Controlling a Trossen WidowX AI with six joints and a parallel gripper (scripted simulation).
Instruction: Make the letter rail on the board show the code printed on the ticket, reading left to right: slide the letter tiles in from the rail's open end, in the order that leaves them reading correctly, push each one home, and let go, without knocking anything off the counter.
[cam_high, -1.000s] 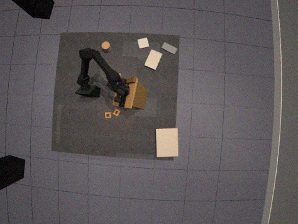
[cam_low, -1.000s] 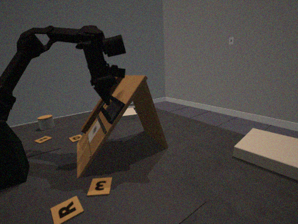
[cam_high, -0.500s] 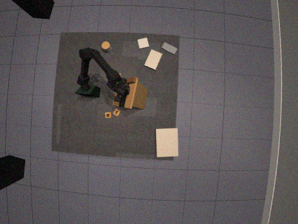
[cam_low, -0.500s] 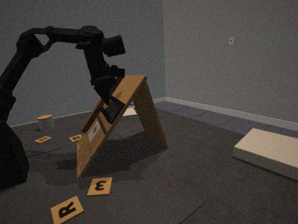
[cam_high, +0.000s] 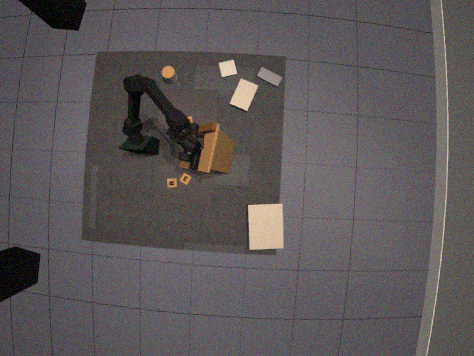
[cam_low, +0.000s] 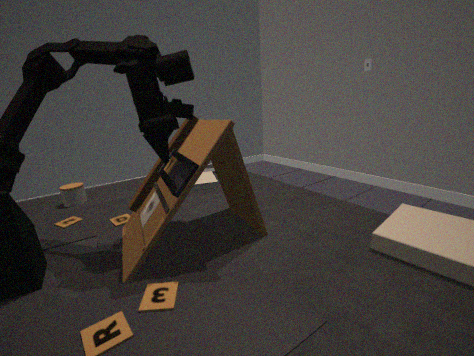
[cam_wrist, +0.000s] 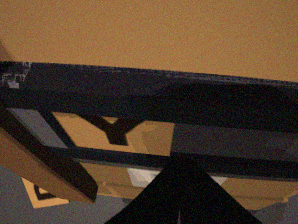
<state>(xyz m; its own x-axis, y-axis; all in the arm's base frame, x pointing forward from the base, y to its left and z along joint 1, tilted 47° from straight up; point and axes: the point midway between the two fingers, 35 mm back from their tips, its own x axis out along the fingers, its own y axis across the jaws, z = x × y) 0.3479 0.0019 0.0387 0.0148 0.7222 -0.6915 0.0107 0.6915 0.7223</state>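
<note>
My gripper tip is 13 cm past the letter tile d, 17 cm to the right of it and 18 cm above it. Round my gripper tip: white ticket 5 cm behind, 9 cm below; letter tile 7 cm behind, 19 cm to the right, 18 cm below; cream slab 19 cm ahead, 40 cm to the left, 17 cm below.
</note>
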